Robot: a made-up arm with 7 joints. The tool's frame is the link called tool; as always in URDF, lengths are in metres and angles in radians. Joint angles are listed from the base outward. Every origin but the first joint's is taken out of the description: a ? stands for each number. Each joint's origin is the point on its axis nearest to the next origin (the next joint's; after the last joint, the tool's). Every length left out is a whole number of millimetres.
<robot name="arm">
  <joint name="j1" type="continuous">
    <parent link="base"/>
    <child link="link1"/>
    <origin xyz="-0.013 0.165 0.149" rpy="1.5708 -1.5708 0"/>
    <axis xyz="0 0 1"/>
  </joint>
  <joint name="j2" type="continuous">
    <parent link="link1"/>
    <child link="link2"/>
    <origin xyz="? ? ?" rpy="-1.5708 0 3.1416"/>
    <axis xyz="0 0 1"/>
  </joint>
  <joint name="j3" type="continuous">
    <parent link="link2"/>
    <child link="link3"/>
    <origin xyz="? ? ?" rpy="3.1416 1.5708 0"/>
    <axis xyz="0 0 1"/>
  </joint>
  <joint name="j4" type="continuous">
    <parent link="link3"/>
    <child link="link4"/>
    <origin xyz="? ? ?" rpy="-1.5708 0 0"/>
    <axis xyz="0 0 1"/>
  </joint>
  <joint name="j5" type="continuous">
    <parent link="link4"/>
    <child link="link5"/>
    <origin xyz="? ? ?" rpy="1.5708 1.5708 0"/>
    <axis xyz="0 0 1"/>
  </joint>
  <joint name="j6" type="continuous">
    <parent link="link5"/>
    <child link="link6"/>
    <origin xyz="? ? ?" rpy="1.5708 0 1.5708"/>
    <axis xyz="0 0 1"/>
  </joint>
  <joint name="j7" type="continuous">
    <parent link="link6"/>
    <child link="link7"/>
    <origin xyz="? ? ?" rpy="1.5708 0 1.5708"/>
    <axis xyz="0 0 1"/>
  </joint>
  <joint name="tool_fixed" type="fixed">
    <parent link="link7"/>
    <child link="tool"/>
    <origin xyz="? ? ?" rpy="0 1.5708 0"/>
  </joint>
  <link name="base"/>
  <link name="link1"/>
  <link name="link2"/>
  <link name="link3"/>
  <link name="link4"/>
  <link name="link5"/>
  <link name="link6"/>
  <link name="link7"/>
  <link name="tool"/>
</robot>
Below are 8 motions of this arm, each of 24 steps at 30 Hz.
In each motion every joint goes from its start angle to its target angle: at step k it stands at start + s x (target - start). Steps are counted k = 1, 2, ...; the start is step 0. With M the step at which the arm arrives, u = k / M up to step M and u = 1 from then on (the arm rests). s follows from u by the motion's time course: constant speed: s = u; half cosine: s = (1 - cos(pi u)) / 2; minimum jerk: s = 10 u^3 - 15 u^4 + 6 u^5.
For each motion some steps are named. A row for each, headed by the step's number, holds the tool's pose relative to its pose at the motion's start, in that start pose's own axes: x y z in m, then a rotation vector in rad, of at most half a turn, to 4 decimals.
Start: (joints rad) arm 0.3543 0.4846 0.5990 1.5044 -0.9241 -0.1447 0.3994
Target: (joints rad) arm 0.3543 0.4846 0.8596 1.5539 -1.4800 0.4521 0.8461
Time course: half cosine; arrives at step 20
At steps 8, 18, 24:
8: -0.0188 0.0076 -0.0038 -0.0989 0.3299 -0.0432
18: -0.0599 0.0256 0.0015 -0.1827 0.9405 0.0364
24: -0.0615 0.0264 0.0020 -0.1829 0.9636 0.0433

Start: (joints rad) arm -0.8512 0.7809 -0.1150 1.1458 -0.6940 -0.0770 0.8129
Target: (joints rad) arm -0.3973 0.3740 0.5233 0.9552 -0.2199 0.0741 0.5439
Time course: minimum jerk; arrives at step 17
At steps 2, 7, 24:
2: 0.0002 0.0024 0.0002 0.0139 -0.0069 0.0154
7: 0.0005 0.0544 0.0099 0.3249 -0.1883 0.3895
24: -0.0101 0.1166 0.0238 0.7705 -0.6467 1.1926

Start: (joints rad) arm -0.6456 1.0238 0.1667 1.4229 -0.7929 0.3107 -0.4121
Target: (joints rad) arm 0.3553 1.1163 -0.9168 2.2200 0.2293 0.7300 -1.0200
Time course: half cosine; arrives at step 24
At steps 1, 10, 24:
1: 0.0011 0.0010 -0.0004 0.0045 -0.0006 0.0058
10: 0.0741 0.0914 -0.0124 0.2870 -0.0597 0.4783
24: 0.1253 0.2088 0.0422 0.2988 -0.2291 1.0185

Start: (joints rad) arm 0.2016 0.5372 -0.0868 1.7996 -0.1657 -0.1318 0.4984
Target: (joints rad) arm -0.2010 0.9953 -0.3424 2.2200 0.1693 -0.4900 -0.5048
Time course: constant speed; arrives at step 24
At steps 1, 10, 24:
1: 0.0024 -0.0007 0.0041 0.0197 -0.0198 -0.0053
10: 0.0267 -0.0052 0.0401 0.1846 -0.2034 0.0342
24: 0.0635 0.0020 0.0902 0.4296 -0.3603 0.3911

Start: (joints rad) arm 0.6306 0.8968 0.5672 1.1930 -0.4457 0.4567 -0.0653
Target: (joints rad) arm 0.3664 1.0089 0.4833 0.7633 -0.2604 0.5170 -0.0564
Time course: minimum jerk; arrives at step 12
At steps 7, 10, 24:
7: -0.0823 -0.0322 -0.0286 -0.1721 0.2917 -0.1915
10: -0.1269 -0.0361 -0.0354 -0.2217 0.4421 -0.2841
24: -0.1320 -0.0360 -0.0359 -0.2260 0.4596 -0.2946

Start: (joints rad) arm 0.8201 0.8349 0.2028 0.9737 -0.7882 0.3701 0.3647
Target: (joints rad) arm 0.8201 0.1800 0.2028 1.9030 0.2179 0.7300 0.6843
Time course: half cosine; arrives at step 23
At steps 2, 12, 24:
2: 0.0047 -0.0016 0.0027 -0.0110 -0.0182 0.0237
12: 0.1036 -0.0249 0.1048 -0.4443 -0.5837 0.6184
24: 0.1314 -0.0196 0.2171 -0.9515 -1.2158 0.9640

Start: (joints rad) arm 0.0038 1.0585 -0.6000 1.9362 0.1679 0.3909 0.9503
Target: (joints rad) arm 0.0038 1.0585 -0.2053 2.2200 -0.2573 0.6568 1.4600
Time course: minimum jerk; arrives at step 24
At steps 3, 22, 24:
3: 0.0011 -0.0001 0.0010 0.0000 0.0046 -0.0047
22: 0.0567 -0.0255 0.0604 0.1123 0.3116 -0.1342
24: 0.0569 -0.0258 0.0606 0.1134 0.3131 -0.1341

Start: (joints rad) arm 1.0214 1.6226 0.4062 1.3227 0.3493 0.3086 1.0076
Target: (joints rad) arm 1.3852 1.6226 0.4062 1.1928 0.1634 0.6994 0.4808
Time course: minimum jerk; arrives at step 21
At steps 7, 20, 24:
7: -0.0034 0.0155 0.0140 0.1929 0.0442 0.0757
20: -0.0326 0.0621 0.0828 0.8849 0.2532 0.3902
24: -0.0327 0.0621 0.0829 0.8858 0.2535 0.3906

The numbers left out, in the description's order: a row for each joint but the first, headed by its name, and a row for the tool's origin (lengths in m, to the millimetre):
j2: 0.022 0.009 0
j3: 0.293 -0.001 0
j4: 0.012 0.001 0
j5: -0.018 0.217 0
j6: 0.026 0.016 0
j7: -0.053 0.002 0
tool: -0.029 -0.009 0

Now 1 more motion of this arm.
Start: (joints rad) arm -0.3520 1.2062 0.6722 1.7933 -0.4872 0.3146 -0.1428
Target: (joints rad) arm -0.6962 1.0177 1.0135 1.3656 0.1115 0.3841 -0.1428
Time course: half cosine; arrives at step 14
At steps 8, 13, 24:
8: -0.0985 -0.0386 0.0125 -0.2241 0.4764 0.2607
13: -0.1653 -0.0529 0.0455 -0.2904 0.7948 0.4050
24: -0.1676 -0.0531 0.0469 -0.2915 0.8056 0.4096

